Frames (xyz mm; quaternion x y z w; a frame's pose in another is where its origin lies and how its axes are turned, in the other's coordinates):
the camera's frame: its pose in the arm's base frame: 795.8 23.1 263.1 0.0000 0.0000 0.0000 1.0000
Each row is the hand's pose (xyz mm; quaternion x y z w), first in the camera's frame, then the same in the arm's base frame.
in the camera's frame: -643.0 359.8 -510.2 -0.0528 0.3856 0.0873 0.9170
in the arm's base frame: 152.8 382.9 -247.1 -0.0528 0.3856 0.0873 0.9170
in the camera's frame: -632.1 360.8 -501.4 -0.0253 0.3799 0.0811 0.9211
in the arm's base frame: 163.7 383.9 -238.3 -0.0253 0.3799 0.0811 0.9211
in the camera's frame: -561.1 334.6 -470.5 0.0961 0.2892 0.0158 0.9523
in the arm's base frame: 234.7 357.7 -207.4 0.0961 0.2892 0.0158 0.9523
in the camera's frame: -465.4 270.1 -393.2 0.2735 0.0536 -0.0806 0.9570
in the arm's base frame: 330.4 293.2 -130.1 0.2735 0.0536 -0.0806 0.9570
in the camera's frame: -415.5 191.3 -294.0 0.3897 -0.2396 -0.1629 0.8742
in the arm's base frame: 380.3 214.4 -30.9 0.3897 -0.2396 -0.1629 0.8742
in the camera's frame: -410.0 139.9 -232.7 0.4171 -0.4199 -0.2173 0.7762
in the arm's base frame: 385.8 163.0 30.4 0.4171 -0.4199 -0.2173 0.7762
